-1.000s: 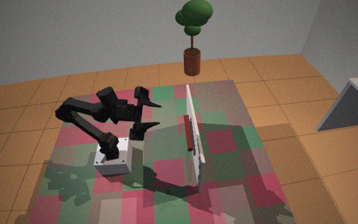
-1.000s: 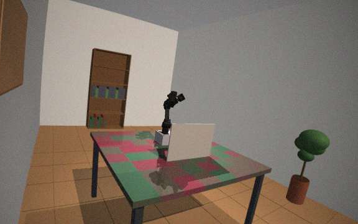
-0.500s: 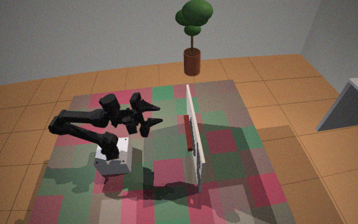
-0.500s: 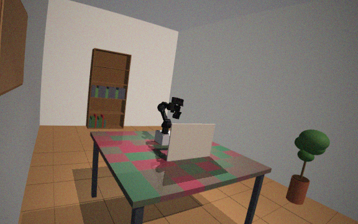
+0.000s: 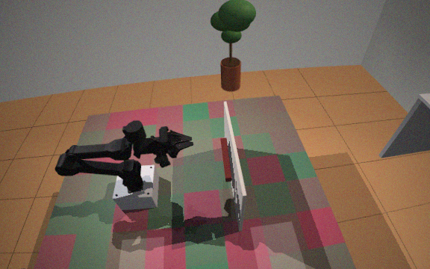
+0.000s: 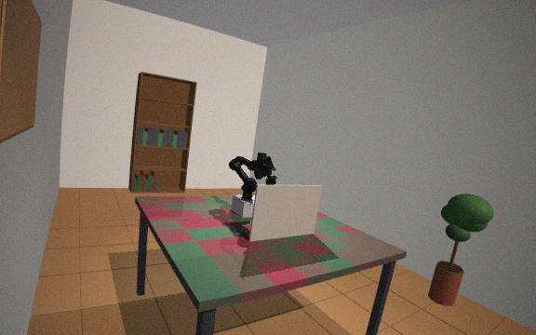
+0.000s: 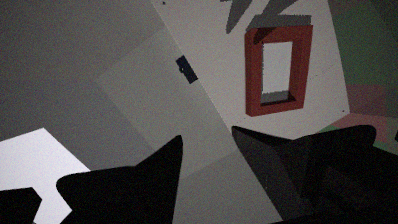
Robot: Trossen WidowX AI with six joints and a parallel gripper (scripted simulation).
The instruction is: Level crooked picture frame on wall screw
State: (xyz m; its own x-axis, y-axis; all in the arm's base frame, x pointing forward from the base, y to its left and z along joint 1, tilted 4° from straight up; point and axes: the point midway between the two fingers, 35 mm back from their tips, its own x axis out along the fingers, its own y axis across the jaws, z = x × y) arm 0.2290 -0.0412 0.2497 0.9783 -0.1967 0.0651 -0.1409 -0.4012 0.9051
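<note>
The picture frame lies 13 cm ahead of my gripper tip and 17 cm below it. From my gripper tip the other things lie so: wall panel 14 cm ahead, 2 cm to the right, 18 cm below.
</note>
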